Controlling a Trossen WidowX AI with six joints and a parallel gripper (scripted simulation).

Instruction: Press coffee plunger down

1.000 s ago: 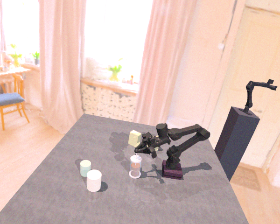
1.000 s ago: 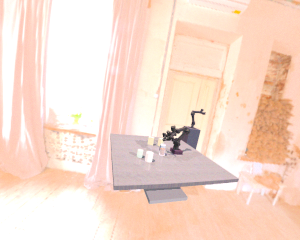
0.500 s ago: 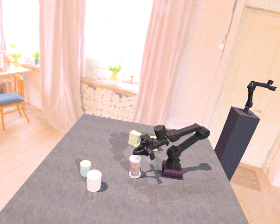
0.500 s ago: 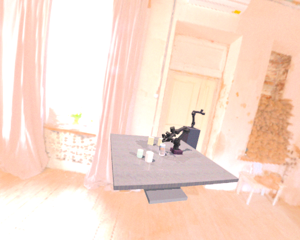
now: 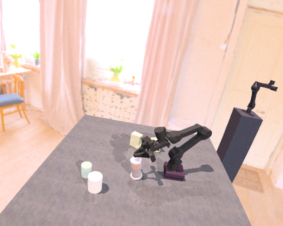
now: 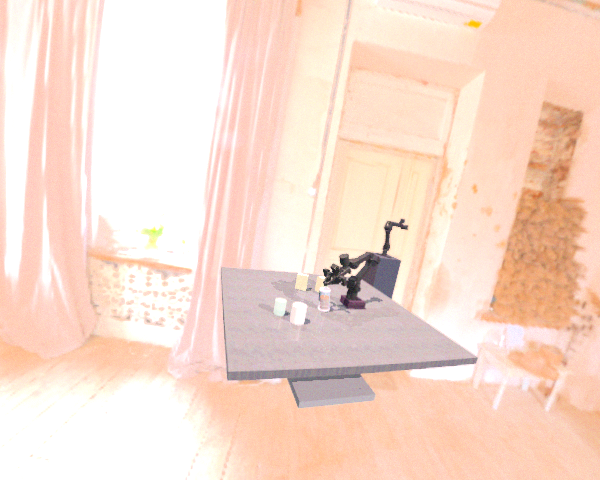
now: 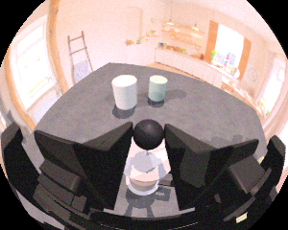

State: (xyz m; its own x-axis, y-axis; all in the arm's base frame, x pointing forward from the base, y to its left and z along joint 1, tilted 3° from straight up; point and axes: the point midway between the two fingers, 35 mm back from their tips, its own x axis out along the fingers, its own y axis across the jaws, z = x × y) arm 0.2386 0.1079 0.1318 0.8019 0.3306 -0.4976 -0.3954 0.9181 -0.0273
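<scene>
My gripper tip is 9 cm above the coffee press, 2 cm to the left of it and 2 cm past it. The rest, counted from my gripper tip: white cylinder 19 cm ahead, 16 cm to the left, 13 cm below.
</scene>
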